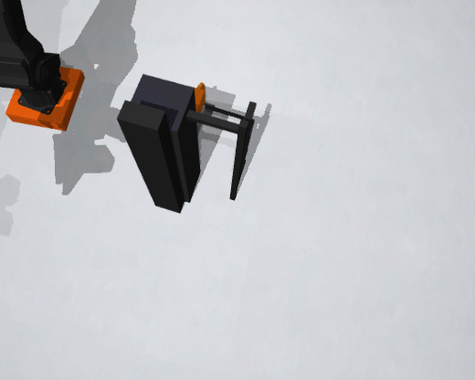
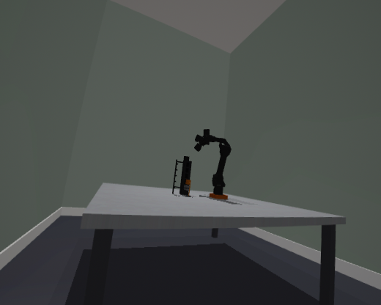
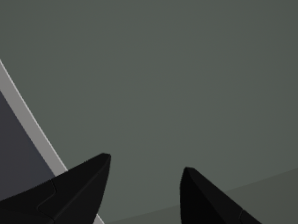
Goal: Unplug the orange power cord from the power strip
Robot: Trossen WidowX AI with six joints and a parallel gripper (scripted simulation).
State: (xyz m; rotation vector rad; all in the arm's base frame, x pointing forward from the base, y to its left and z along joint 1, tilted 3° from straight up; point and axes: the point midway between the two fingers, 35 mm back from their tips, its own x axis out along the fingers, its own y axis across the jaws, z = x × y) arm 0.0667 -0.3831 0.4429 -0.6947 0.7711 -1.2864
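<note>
Now: the orange plug 410 mm to the left of my gripper tip, 370 mm below it and 180 mm ahead of it. Round my gripper tip: tall black block (330 mm below, 310 mm to the left, 180 mm ahead).
</note>
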